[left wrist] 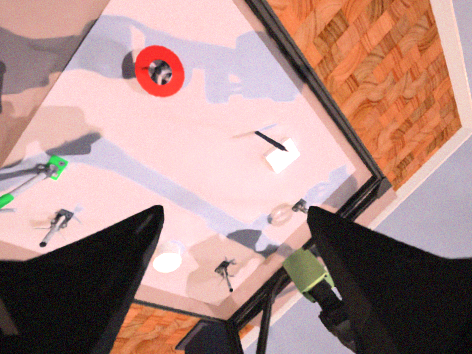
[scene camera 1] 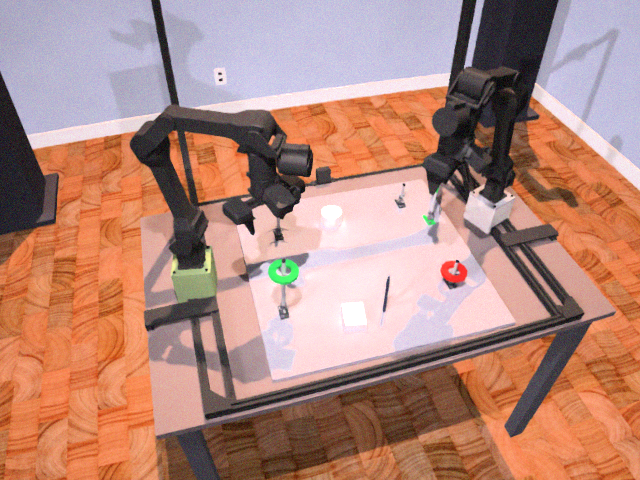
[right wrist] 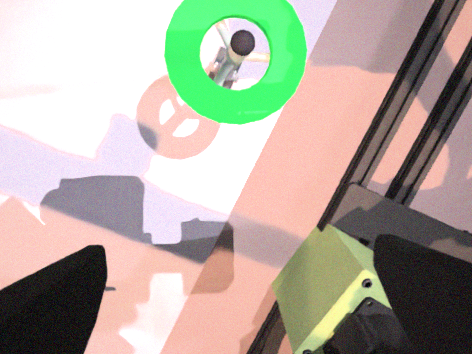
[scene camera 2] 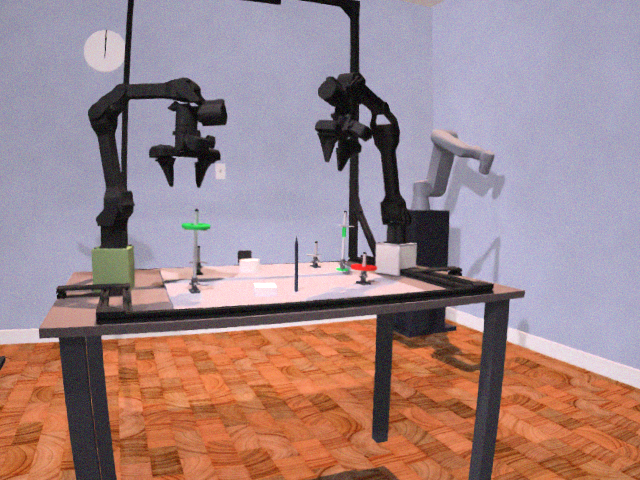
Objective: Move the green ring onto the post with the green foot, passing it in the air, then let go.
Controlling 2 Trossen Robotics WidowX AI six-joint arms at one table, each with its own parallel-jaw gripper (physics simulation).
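Pixels of known places: left gripper, fingertip midpoint: (left wrist: 237, 212) (scene camera 1: 437, 188) (scene camera 2: 333, 166); right gripper, fingertip midpoint: (scene camera 1: 267, 226) (right wrist: 242, 254) (scene camera 2: 185, 187); left arm's base, link origin: (scene camera 1: 492, 194) (scene camera 2: 396, 242); right arm's base, link origin: (left wrist: 319, 288) (scene camera 1: 191, 259) (right wrist: 371, 338) (scene camera 2: 113, 247).
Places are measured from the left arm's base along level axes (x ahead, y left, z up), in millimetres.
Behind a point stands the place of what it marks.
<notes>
The green ring (scene camera 1: 283, 281) {z 81, x 738, y -30 mm} (scene camera 2: 187, 226) {z 80, x 751, y -41 mm} (right wrist: 182, 60) {z 82, x 693, y -62 mm} sits flat high around a tall post at the left in both scene views. My right gripper (scene camera 1: 266, 223) {z 176, x 718, y -117 mm} (scene camera 2: 185, 185) {z 176, x 718, y -117 mm} (right wrist: 242, 254) {z 176, x 718, y -117 mm} is open and empty, above the ring in scene camera 2 and behind it in scene camera 1. The ring lies beyond its fingertips at the top of the right wrist view. The post with the green foot (scene camera 1: 429, 220) {z -81, x 167, y -90 mm} (scene camera 2: 342, 269) {z -83, x 174, y -82 mm} (left wrist: 58, 167) {z -81, x 168, y -92 mm} stands at the right back, with a green band on its shaft. My left gripper (scene camera 2: 333, 164) {z 235, x 366, y 65 mm} (left wrist: 237, 212) {z 235, x 366, y 65 mm} is open and empty, high above that area.
A red ring (scene camera 1: 445, 272) {z -36, x 324, y 114 mm} (scene camera 2: 356, 267) {z -38, x 334, y 127 mm} (left wrist: 145, 70) {z -38, x 278, y 117 mm} sits around a short post at the right. A thin dark upright rod (scene camera 1: 386, 294) {z -17, x 513, y 86 mm} (scene camera 2: 296, 263) {z -16, x 512, y 86 mm} stands near a white block (scene camera 1: 354, 315) {z -68, x 591, y 60 mm}. A bright white cylinder (scene camera 1: 331, 214) {z -53, x 412, y -266 mm} and two short bare posts stand farther back.
</notes>
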